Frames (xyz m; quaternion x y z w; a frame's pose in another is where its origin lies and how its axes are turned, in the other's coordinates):
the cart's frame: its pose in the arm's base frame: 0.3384 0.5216 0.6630 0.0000 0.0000 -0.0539 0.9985
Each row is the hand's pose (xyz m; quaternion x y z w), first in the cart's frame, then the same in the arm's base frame.
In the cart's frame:
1: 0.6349 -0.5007 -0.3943 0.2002 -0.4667 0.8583 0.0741
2: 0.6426 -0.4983 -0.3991 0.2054 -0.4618 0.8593 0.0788
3: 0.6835 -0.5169 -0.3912 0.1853 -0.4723 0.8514 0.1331
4: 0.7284 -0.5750 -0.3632 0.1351 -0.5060 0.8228 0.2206
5: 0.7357 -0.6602 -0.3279 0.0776 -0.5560 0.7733 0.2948
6: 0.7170 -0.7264 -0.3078 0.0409 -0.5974 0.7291 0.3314
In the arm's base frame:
1: 0.9157 -0.0445 0.2687 0.1747 -0.4768 0.8530 0.1203
2: 0.9236 -0.0430 0.2639 0.1802 -0.4722 0.8538 0.1250
3: 0.9623 -0.0659 0.2718 0.1596 -0.4816 0.8430 0.1788
4: 1.0007 -0.1285 0.2998 0.1076 -0.5126 0.8097 0.2646
5: 0.9988 -0.2140 0.3351 0.0475 -0.5594 0.7563 0.3360
6: 0.9730 -0.2778 0.3552 0.0086 -0.5987 0.7102 0.3702

